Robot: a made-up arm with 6 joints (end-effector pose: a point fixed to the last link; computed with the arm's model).
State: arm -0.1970 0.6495 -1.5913 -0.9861 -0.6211 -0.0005
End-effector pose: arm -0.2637 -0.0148 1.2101 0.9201 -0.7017 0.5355
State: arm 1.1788 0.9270 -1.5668 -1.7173 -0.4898 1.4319
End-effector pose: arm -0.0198 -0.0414 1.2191 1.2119 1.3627 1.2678
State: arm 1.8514 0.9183 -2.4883 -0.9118 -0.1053 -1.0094
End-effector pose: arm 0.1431 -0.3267 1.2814 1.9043 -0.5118 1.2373
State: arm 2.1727 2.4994 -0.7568 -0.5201 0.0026 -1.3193
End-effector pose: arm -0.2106 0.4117 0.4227 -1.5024 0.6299 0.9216
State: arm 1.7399 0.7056 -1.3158 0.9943 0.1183 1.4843
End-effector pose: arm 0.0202 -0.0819 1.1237 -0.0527 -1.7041 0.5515
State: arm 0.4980 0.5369 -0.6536 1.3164 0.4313 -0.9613
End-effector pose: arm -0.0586 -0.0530 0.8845 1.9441 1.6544 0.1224
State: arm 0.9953 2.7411 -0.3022 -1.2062 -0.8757 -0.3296
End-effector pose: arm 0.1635 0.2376 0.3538 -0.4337 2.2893 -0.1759
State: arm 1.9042 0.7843 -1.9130 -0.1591 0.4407 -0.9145
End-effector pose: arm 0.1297 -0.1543 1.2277 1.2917 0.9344 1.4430
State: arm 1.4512 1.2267 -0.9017 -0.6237 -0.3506 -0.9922
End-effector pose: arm 0.0821 0.2201 1.0149 0.4435 0.5457 1.0459
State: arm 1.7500 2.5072 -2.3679 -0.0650 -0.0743 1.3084
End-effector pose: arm -0.1000 0.7376 0.7712 -1.1395 -2.6332 0.3786
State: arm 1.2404 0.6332 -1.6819 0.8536 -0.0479 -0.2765
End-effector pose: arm -0.0311 -0.2190 1.1756 -1.8626 -1.8053 -1.5448
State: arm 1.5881 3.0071 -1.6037 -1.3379 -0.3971 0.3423
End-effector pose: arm 0.0058 0.6190 0.2209 -0.4210 1.6765 0.2213
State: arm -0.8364 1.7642 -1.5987 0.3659 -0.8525 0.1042
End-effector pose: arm 0.2406 -0.4455 1.0241 2.3062 -0.9383 0.2263
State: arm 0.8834 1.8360 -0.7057 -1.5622 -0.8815 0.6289
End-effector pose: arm 0.2414 0.3069 0.7360 0.3009 2.0326 0.1769
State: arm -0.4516 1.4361 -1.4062 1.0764 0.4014 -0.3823
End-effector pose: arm 0.2709 -0.1830 1.0075 2.9346 0.6790 -0.4178
